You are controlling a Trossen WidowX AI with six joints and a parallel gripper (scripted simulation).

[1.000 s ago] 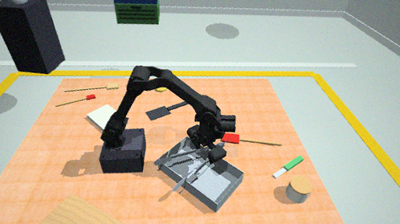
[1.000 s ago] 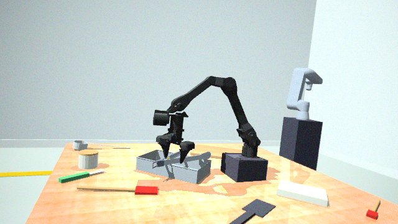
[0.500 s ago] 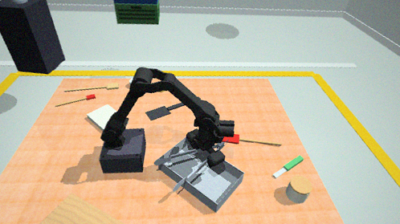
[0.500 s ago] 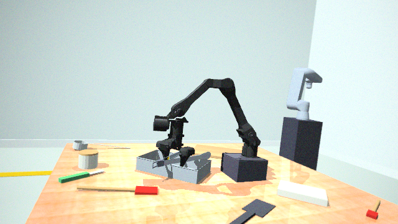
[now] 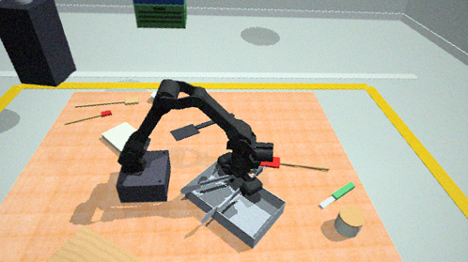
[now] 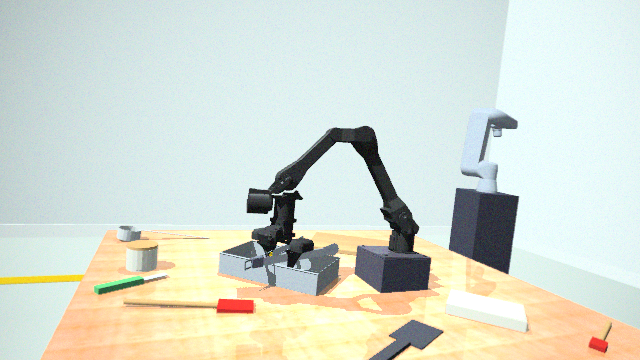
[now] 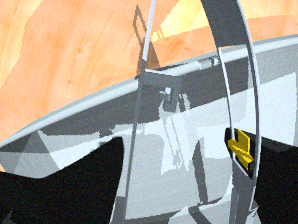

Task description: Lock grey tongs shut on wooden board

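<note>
My gripper tip is now 50 mm to the left of the roasting tin and 10 mm past it. The rest, counted from my gripper tip: red-headed stick: 190 mm ahead, 180 mm to the left, 30 mm below; then black spatula: 370 mm to the left, 210 mm behind, 30 mm below; then green-handled knife: 360 mm ahead, 40 mm to the left, 20 mm below.
</note>
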